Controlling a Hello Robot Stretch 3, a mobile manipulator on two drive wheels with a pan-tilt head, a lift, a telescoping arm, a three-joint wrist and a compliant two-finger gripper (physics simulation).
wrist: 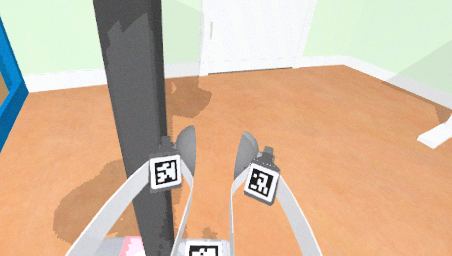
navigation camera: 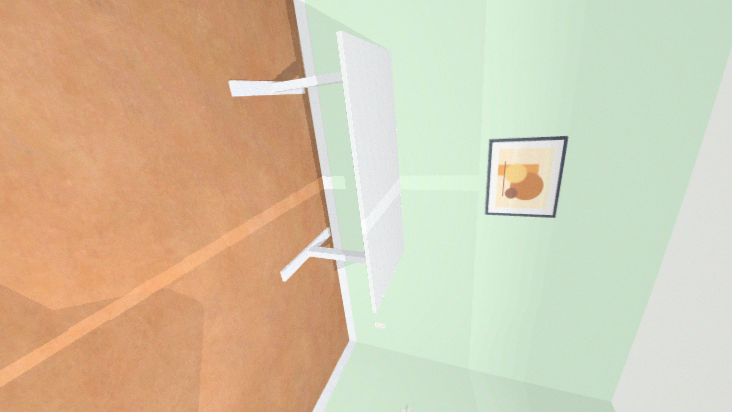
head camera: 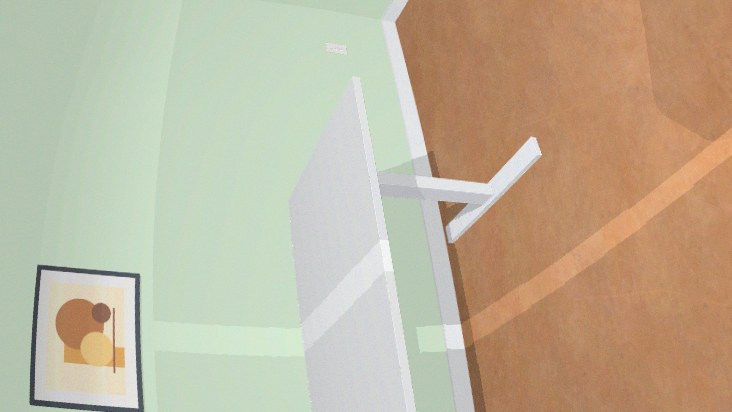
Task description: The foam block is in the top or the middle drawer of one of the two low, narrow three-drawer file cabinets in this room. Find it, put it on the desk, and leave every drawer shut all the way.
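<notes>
A white desk stands against the green wall, its top bare in the head and navigation views; both views are turned sideways. A part of a white foot shows at the right edge of the wrist view. My gripper is open and empty, above the brown floor, with the two fingertips apart. The file cabinets and the foam block do not show in these views.
A framed picture hangs on the wall above the desk. In the wrist view, a white door is in the far wall, a blue shelf unit is at the left edge, and the dark mast stands left of the fingers.
</notes>
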